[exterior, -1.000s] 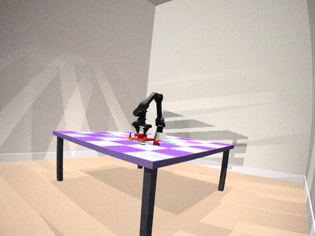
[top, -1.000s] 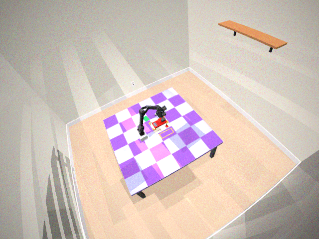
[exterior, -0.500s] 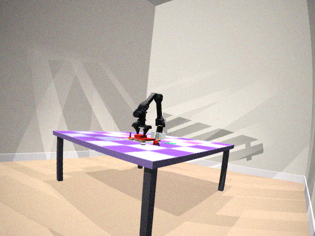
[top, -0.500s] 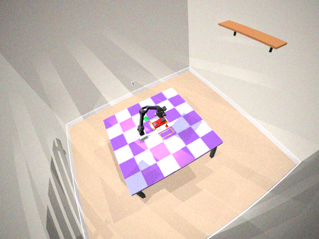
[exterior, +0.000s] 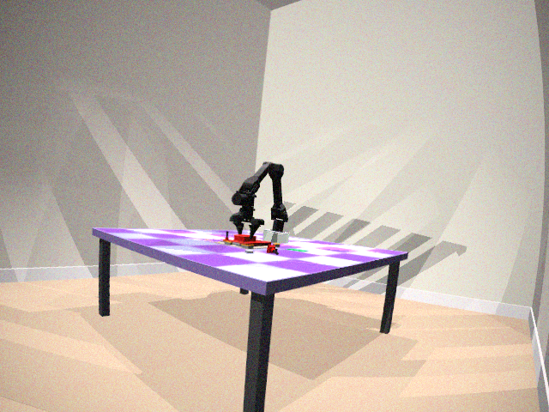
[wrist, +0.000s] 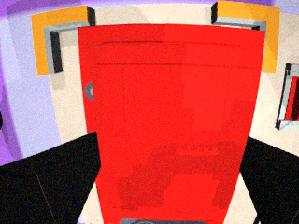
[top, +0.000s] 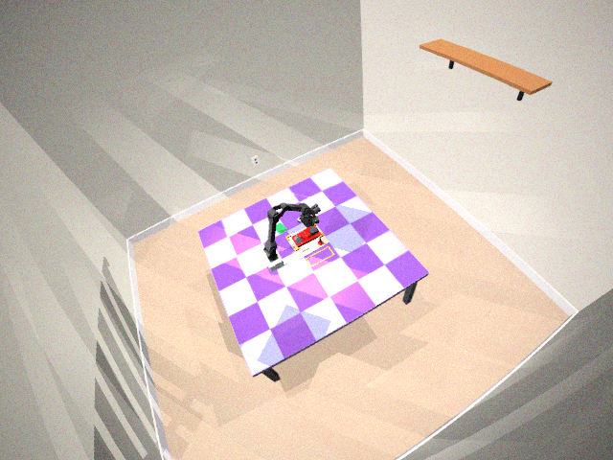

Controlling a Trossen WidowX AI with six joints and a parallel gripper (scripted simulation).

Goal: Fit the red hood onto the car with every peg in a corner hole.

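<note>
Right now the red hood is right at my gripper tip. From my gripper tip the other things lie so: green patch 16 cm behind, 20 cm to the left, 4 cm below.
</note>
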